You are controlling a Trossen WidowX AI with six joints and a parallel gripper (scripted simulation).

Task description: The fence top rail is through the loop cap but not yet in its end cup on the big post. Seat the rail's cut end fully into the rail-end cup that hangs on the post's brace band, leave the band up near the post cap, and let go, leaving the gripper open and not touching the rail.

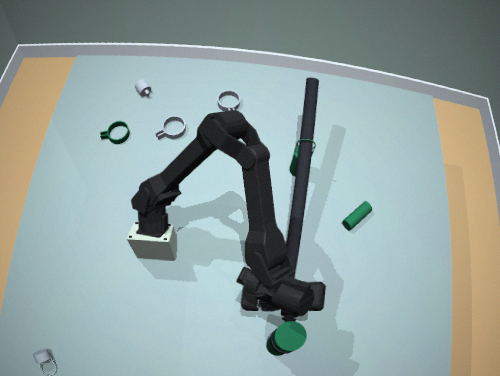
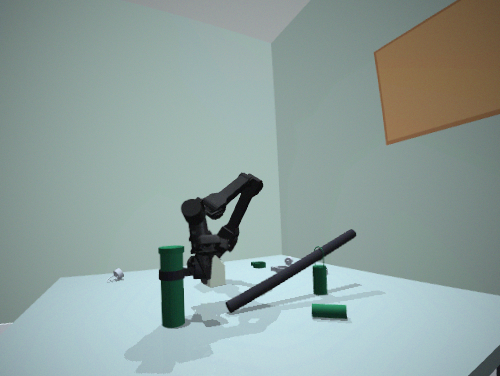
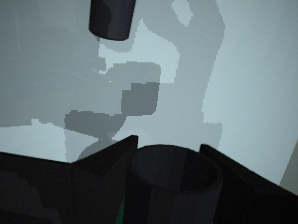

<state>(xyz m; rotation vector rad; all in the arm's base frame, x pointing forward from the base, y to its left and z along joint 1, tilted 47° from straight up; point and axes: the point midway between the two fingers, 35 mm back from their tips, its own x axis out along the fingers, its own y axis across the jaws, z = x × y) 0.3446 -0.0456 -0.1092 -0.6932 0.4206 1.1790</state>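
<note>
Now: the rail-end cup 30 mm to the right of my gripper tip, 30 mm above it and 10 mm behind it. Also, from my gripper tip: green cylinder 290 mm to the left, 150 mm ahead, 90 mm below; small green post 410 mm to the left, 40 mm behind; white cup 580 mm to the left, 540 mm behind, 80 mm below.
</note>
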